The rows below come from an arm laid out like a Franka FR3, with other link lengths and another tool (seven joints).
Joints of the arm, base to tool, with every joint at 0 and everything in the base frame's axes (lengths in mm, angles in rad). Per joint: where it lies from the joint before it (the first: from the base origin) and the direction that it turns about. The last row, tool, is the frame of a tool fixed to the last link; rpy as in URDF.
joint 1: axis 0 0 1 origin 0 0 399.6
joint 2: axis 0 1 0 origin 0 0 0
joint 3: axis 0 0 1 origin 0 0 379.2
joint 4: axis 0 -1 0 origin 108.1 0 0
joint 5: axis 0 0 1 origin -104 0 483.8
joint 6: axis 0 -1 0 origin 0 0 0
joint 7: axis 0 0 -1 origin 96.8 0 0
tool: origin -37 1 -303.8 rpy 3.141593 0.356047 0.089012
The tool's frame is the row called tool.
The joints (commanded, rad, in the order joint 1, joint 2, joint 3, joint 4, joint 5, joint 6, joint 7), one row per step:
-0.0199, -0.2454, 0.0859, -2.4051, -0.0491, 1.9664, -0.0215
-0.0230, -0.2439, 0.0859, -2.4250, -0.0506, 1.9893, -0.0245
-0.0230, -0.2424, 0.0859, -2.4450, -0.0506, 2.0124, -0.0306
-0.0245, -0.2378, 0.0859, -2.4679, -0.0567, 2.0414, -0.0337
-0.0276, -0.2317, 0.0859, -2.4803, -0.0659, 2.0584, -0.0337
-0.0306, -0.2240, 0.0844, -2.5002, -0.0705, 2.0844, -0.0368
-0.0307, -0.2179, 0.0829, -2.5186, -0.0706, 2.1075, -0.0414
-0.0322, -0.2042, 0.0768, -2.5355, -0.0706, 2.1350, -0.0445
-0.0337, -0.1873, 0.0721, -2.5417, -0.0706, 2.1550, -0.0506
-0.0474, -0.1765, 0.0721, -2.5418, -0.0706, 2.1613, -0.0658
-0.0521, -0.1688, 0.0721, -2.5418, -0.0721, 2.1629, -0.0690
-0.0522, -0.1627, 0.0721, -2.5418, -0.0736, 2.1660, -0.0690
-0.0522, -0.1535, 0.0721, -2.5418, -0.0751, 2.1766, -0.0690
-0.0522, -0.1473, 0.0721, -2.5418, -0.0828, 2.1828, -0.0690
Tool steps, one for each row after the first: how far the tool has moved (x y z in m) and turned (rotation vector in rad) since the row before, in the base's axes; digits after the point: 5 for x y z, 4 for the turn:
-0.00286, -0.00211, -0.00980, 0.0002, -0.0012, 0.0017
-0.00313, -0.00038, -0.00977, 0.0020, -0.0010, 0.0070
-0.00328, -0.00238, -0.01232, -0.0029, -0.0013, 0.0066
-0.00186, -0.00361, -0.00818, -0.0061, 0.0013, 0.0035
-0.00363, -0.00313, -0.01220, -0.0009, 0.0019, 0.0030
-0.00389, -0.00079, -0.01074, 0.0026, 0.0019, 0.0043
-0.00325, -0.00297, -0.01340, 0.0041, 0.0035, -0.0028
-0.00038, -0.00235, -0.01022, 0.0042, 0.0037, 0.0011
-0.00014, -0.00650, -0.00490, 0.0039, 0.0058, 0.0015
-0.00098, -0.00245, -0.00345, 0.0001, 0.0063, -0.0004
-0.00020, -0.00024, -0.00274, -0.0005, 0.0030, 0.0012
0.00148, 0.00001, -0.00419, 0.0002, -0.0014, 0.0018
0.00081, -0.00144, -0.00272, -0.0044, 0.0000, 0.0060

